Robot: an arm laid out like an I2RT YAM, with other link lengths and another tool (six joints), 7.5 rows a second.
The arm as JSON. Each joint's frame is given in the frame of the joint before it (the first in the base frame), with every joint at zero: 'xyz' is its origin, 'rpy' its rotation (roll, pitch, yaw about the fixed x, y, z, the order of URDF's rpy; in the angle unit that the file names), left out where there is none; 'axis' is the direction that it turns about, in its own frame. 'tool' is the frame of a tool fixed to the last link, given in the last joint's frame.
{
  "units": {
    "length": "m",
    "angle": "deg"
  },
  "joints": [
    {
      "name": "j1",
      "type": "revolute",
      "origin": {
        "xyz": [
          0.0,
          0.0,
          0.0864
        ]
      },
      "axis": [
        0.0,
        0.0,
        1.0
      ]
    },
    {
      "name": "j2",
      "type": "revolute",
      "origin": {
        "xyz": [
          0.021,
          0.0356,
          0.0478
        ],
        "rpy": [
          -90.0,
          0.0,
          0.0
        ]
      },
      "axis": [
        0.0,
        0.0,
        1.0
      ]
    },
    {
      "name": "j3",
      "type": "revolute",
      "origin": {
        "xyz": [
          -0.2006,
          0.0,
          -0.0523
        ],
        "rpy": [
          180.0,
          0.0,
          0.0
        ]
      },
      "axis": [
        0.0,
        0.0,
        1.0
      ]
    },
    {
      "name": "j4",
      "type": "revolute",
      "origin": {
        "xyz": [
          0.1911,
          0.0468,
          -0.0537
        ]
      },
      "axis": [
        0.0,
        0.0,
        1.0
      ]
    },
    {
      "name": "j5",
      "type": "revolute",
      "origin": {
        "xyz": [
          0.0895,
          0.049,
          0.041
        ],
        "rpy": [
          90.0,
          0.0,
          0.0
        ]
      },
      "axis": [
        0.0,
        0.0,
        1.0
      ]
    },
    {
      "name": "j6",
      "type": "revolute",
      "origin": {
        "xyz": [
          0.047,
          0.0,
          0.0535
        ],
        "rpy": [
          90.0,
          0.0,
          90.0
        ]
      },
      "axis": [
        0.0,
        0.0,
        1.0
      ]
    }
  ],
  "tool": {
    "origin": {
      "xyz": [
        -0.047,
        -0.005,
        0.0
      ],
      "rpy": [
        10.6,
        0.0,
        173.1
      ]
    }
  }
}
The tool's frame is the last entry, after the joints.
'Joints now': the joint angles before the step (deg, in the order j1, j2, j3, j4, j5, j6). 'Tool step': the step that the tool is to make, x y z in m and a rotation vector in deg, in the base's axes. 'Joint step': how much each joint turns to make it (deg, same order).
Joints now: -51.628 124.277 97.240 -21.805 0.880 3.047
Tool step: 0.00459 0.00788 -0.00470 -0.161 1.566 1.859
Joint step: 1.216 0.066 -0.583 -0.183 0.579 -1.348
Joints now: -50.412 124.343 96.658 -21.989 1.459 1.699
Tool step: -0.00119 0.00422 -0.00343 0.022 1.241 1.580
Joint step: 0.205 -0.283 -0.887 -0.165 -0.162 -1.659
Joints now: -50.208 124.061 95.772 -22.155 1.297 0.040
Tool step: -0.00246 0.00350 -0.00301 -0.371 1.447 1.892
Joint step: 0.009 -0.393 -0.926 -0.059 -0.147 -2.313
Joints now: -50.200 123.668 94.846 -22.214 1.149 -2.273
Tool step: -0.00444 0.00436 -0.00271 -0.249 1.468 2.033
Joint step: -0.144 -0.868 -1.557 -0.016 -0.352 -2.505
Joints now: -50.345 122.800 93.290 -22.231 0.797 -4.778
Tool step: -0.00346 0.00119 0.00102 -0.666 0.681 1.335
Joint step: -0.308 -0.763 -0.695 0.034 -0.274 -1.878
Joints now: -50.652 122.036 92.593 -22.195 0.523 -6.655
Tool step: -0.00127 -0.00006 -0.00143 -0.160 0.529 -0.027
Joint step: -0.104 -0.048 -0.292 0.038 0.353 -0.377
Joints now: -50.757 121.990 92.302 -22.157 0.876 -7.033
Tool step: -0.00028 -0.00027 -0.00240 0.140 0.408 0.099
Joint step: -0.044 0.376 0.071 -0.058 0.091 -0.253
